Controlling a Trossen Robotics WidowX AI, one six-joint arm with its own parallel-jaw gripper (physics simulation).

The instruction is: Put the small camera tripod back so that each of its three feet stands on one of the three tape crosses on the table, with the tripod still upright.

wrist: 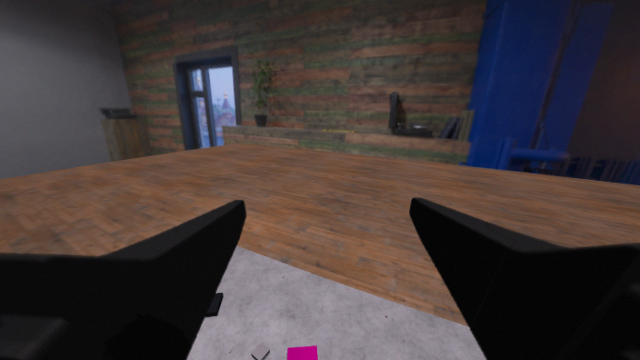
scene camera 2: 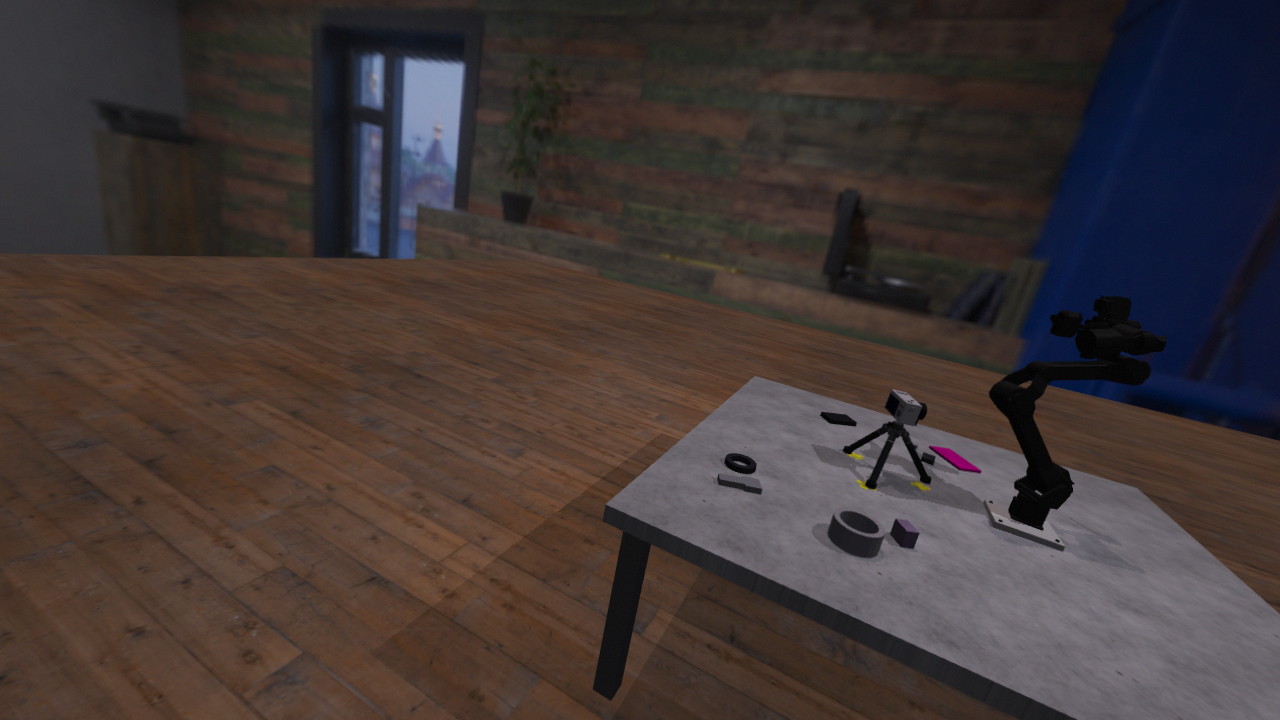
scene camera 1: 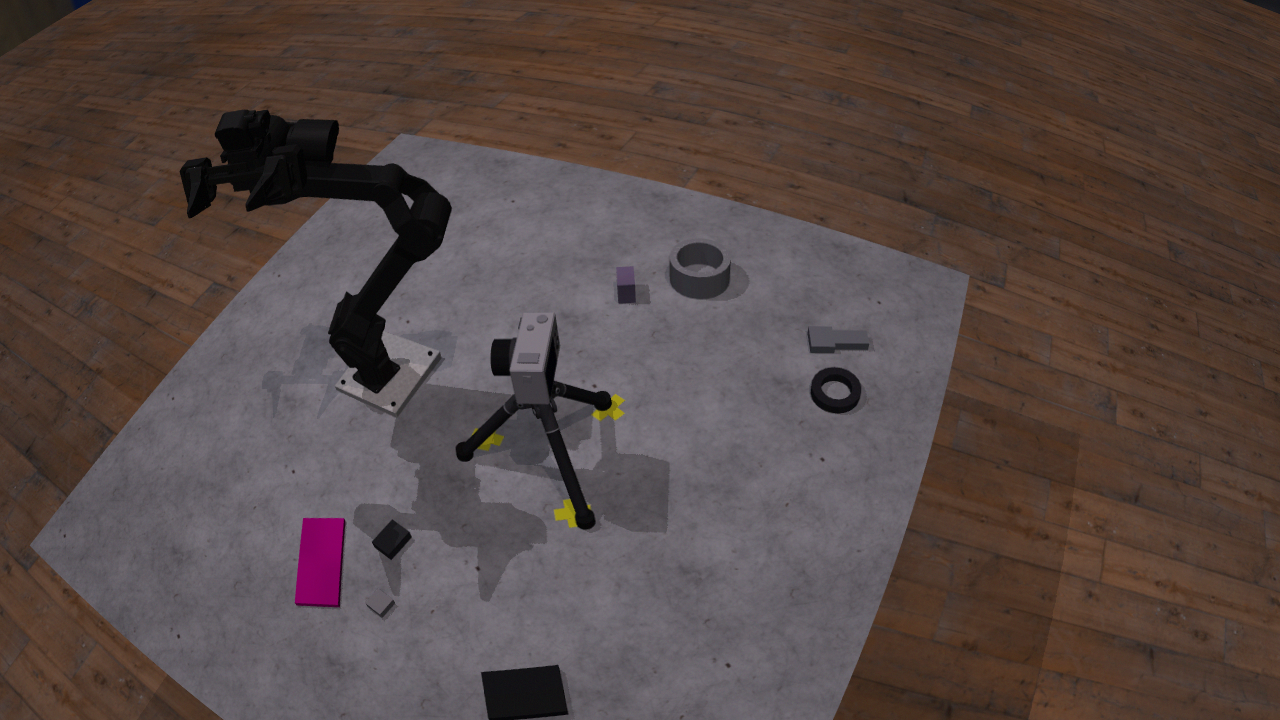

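Seen in the pictures: gripper, between the fingertips: [wrist: 328, 206] [scene camera 1: 217, 211]; arm's base, origin of its link: [scene camera 2: 1025, 519] [scene camera 1: 376, 373].
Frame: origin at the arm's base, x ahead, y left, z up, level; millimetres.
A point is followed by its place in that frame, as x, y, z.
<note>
The tripod [scene camera 1: 563, 456] @(393, -10, 74) [scene camera 2: 881, 461] @(338, 113, 52) stands upright and bears a small grey camera [scene camera 1: 534, 358] @(356, 6, 222) [scene camera 2: 905, 409] @(326, 84, 199). In scene view 1 its right foot [scene camera 1: 602, 401] @(350, 139, 9) overlaps the upper left of the right yellow cross [scene camera 1: 612, 412] @(363, 144, -12). Its left foot [scene camera 1: 464, 452] @(232, -42, 4) is beside and off the left cross [scene camera 1: 490, 438] @(270, -19, 42). Its front foot [scene camera 1: 585, 519] @(441, -41, 2) is at the right edge of the front cross [scene camera 1: 565, 513] @(406, -40, -13). Exact contact is hard to tell. My gripper [scene camera 1: 221, 211] @(50, -199, 493) [wrist: 328, 206] @(50, -199, 493) is open and empty, raised high and far from the tripod, past the arm's base. The tripod does not show in the wrist view.
A magenta slab [scene camera 1: 319, 562] @(164, -326, -5) [wrist: 302, 353] @(197, -371, -5), black block [scene camera 1: 391, 539] @(235, -225, 2) and small grey piece [scene camera 1: 380, 606] @(290, -322, -1) lie front left. A black slab [scene camera 1: 524, 693] @(527, -311, 2) lies at the front. A purple block [scene camera 1: 625, 286] @(256, 347, 24) and grey ring [scene camera 1: 699, 291] @(352, 416, 4) stand behind the tripod. A grey stepped piece [scene camera 1: 823, 340] @(574, 423, 2) and black ring [scene camera 1: 816, 391] @(608, 319, 2) lie right.
</note>
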